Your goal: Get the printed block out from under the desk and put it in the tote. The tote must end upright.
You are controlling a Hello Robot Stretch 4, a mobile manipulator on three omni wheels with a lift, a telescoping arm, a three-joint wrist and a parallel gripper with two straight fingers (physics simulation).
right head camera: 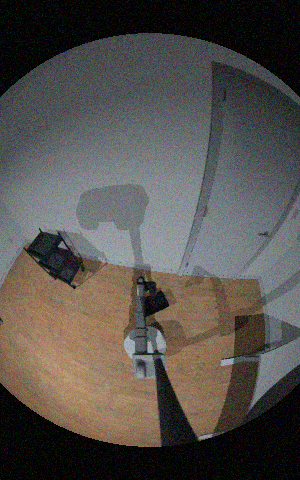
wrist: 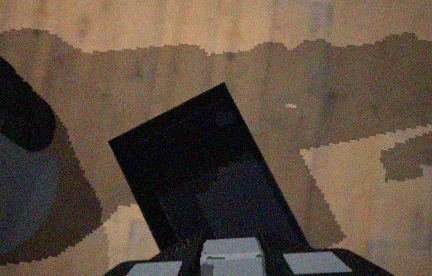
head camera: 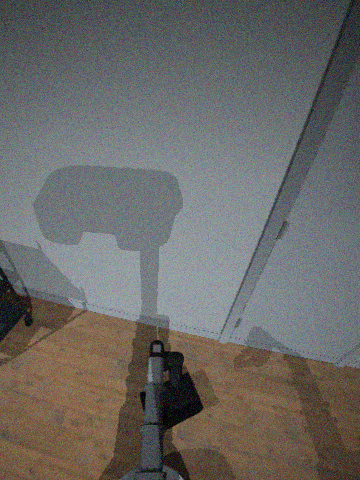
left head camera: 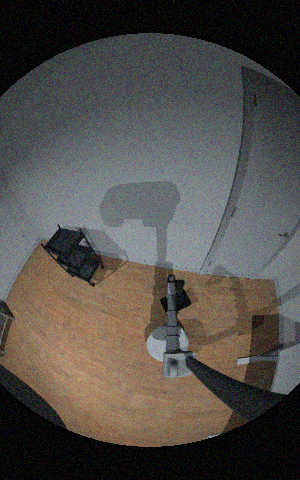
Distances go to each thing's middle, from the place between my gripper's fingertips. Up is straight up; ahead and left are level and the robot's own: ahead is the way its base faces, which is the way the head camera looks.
The tote (head camera: 183, 402) lies 3 cm behind my hand, 1 cm to the right of it and 30 cm below it.
